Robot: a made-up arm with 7 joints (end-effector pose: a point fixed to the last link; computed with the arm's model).
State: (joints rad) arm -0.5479 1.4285 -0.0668 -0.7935 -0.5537 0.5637 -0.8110
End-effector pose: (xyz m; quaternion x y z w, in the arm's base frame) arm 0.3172 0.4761 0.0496 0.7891 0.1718 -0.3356 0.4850
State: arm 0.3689 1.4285 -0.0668 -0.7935 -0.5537 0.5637 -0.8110
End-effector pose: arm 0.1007 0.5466 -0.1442 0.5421 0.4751 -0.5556 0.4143
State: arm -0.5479 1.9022 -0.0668 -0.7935 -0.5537 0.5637 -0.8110
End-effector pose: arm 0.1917 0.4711 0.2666 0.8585 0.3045 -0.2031 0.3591
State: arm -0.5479 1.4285 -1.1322 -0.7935 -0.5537 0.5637 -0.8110
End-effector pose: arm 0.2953 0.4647 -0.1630 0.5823 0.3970 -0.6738 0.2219
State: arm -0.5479 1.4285 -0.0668 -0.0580 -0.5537 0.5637 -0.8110
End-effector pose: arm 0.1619 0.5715 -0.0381 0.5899 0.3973 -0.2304 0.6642
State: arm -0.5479 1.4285 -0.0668 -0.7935 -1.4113 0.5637 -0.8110
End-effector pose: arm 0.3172 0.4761 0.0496 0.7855 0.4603 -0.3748 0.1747
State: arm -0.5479 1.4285 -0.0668 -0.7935 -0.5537 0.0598 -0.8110
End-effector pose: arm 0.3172 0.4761 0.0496 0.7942 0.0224 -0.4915 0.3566
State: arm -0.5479 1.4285 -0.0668 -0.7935 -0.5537 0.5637 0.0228
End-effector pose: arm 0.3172 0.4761 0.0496 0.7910 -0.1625 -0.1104 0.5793
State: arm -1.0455 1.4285 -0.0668 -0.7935 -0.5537 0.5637 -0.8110
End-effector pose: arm 0.3342 0.4195 0.2051 0.8569 -0.0122 -0.1835 0.4815
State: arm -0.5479 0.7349 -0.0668 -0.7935 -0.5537 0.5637 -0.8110
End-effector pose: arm 0.4400 0.2852 -0.2340 0.6096 -0.0377 -0.4939 0.6188
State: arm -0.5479 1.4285 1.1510 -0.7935 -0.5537 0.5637 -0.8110
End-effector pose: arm 0.1162 0.5366 0.1681 0.7570 -0.1396 0.1580 0.6185
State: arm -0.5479 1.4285 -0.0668 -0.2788 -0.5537 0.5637 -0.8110
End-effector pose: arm 0.2158 0.5569 -0.0112 0.6594 0.3339 -0.2659 0.6188
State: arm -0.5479 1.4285 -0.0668 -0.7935 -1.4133 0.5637 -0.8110
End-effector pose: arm 0.3172 0.4761 0.0496 0.7854 0.4609 -0.3749 0.1740
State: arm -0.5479 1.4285 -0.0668 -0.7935 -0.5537 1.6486 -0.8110
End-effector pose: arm 0.3172 0.4761 0.0496 0.6136 0.4451 0.0574 0.6496
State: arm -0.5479 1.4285 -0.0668 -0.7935 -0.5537 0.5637 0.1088
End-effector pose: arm 0.3172 0.4761 0.0496 0.7833 -0.1963 -0.0854 0.5836
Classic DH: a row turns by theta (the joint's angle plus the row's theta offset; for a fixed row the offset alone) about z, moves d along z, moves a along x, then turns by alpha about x. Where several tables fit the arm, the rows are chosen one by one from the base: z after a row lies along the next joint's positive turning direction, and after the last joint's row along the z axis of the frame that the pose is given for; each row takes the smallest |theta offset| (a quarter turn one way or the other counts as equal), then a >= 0, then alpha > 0; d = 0 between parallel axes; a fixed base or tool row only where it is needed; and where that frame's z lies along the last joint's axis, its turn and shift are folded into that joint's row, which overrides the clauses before.
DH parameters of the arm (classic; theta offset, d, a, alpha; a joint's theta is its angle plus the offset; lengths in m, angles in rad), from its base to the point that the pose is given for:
base (fixed): 0 0 0 -1.2217
joint 1: 1.5708 0 0 1.5708
joint 2: 1.2217 0 0 -1.5708
joint 3: -1.5708 -0.3142 0.0353 -1.5708
joint 4: 0 0 -0.0338 1.5708
joint 5: 0 -0.2793 0 -1.5708
joint 6: 0 0 0 1.5708
joint 7: 0 0 0 0

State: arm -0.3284 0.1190 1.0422 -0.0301 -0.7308 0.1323 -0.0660
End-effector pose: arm 0.1920 0.0679 -0.5585 0.0410 -0.1074 0.0779 0.9903
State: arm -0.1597 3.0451 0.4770 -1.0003 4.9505 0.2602 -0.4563
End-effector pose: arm 0.1424 -0.0777 0.5299 -0.7784 -0.4958 0.0450 0.3824
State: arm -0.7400 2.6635 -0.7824 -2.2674 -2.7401 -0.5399 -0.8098
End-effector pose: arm 0.1635 0.1966 0.1846 0.0758 -0.6952 0.2522 0.6688
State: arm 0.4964 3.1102 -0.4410 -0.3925 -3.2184 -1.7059 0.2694
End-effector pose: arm 0.3386 0.1037 0.4789 -0.1058 0.8874 0.2930 0.3399
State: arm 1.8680 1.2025 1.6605 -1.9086 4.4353 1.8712 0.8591
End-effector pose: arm 0.0712 0.3678 0.1416 -0.8896 0.2617 0.1210 0.3542
